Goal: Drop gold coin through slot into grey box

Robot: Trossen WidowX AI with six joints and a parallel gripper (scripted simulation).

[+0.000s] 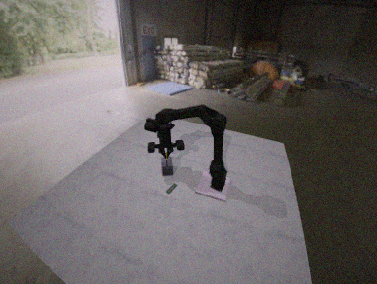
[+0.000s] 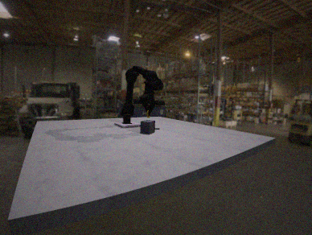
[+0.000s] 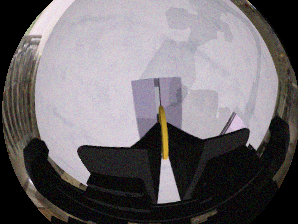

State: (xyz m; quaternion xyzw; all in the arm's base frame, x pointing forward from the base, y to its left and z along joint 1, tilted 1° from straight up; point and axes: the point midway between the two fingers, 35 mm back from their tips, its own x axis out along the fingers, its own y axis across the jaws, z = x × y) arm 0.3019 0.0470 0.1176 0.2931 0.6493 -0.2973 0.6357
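Right now the thin gold coin is 1 cm above my gripper tip.
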